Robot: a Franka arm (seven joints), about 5 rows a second.
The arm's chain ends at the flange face. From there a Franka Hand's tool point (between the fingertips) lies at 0.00 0.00 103.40 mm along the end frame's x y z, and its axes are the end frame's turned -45 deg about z.
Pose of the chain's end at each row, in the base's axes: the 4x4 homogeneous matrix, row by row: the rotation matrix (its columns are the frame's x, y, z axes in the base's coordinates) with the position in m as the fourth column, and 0 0 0 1 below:
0.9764 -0.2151 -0.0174 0.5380; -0.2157 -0.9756 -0.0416 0.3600; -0.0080 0.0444 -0.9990 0.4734; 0 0 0 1
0.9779 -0.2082 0.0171 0.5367; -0.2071 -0.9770 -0.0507 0.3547; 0.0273 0.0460 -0.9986 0.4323; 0 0 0 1
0.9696 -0.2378 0.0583 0.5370; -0.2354 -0.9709 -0.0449 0.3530; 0.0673 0.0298 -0.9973 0.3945; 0 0 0 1
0.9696 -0.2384 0.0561 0.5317; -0.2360 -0.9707 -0.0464 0.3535; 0.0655 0.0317 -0.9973 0.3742; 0 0 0 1
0.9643 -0.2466 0.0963 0.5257; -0.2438 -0.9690 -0.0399 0.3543; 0.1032 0.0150 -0.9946 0.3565; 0 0 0 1
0.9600 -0.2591 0.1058 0.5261; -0.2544 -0.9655 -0.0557 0.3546; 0.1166 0.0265 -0.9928 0.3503; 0 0 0 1
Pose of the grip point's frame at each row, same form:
0.8425 0.5383 -0.0174 0.5362; 0.5373 -0.8424 -0.0416 0.3557; -0.0371 0.0257 -0.9990 0.3701; 0 0 0 1
0.8387 0.5443 0.0171 0.5385; 0.5444 -0.8373 -0.0507 0.3495; -0.0132 0.0518 -0.9986 0.3290; 0 0 0 1
0.8538 0.5175 0.0583 0.5430; 0.5201 -0.8530 -0.0449 0.3484; 0.0265 0.0687 -0.9973 0.2914; 0 0 0 1
0.8542 0.5170 0.0561 0.5375; 0.5195 -0.8533 -0.0464 0.3487; 0.0239 0.0687 -0.9973 0.2711; 0 0 0 1
0.8562 0.5075 0.0963 0.5357; 0.5128 -0.8576 -0.0399 0.3502; 0.0624 0.0836 -0.9946 0.2537; 0 0 0 1
0.8620 0.4956 0.1058 0.5370; 0.5028 -0.8626 -0.0557 0.3488; 0.0637 0.1012 -0.9928 0.2476; 0 0 0 1

